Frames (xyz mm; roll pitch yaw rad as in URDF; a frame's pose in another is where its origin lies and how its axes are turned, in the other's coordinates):
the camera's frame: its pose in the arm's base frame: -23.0 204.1 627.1 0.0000 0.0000 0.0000
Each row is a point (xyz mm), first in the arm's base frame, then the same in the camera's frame.
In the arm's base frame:
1: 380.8 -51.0 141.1
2: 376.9 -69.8 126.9
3: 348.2 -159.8 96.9
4: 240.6 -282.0 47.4
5: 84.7 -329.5 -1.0
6: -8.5 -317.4 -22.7
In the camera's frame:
1: 403.8 -255.1 -486.0
2: 399.9 -273.9 -500.2
3: 371.2 -363.9 -530.2
4: 263.6 -486.1 -579.7
5: 107.7 -533.6 -628.1
6: 14.5 -521.5 -649.8

